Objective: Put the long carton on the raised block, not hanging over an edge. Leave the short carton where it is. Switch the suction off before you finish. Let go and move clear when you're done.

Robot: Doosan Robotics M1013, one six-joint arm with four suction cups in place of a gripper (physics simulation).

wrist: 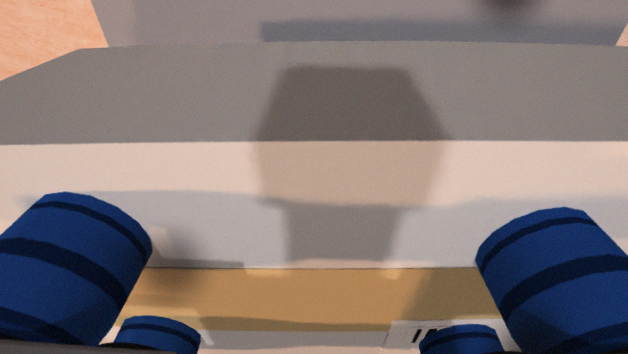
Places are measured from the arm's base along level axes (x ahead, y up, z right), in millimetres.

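Where they show: hand, tool point: [312, 273].
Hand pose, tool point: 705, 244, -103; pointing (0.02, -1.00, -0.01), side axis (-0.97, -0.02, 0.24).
Observation:
Things, the pixels of their top centre, and the offset from my tool point, as dx, dy, dz. "spot": a spot on its surface instead. Level surfaces: height alone.
- long carton, top centre: [366, 312] -21, +15, +4
- raised block, surface spot: [200, 22] spot: +97, -140, +47
- wood-coloured table, surface height: dy -261
The long carton [200, 165] fills the lower and middle part of the wrist view, with a pale top, a tan tape strip, a printed label at the bottom and a grey-looking far side. My gripper [312, 305] has its four blue suction cups on the carton's top and holds it; the cups' contact faces are partly hidden. The raised block [200, 22] shows as a grey surface beyond and below the carton's far side. Whether the carton touches the block cannot be told. The short carton does not show in this view.
The wood-coloured table [40, 30] shows at the top left, past the block's slanted edge, and a sliver shows at the top right. A dark shadow lies across the carton's far side and top, and a bluish shadow band lies on the block.

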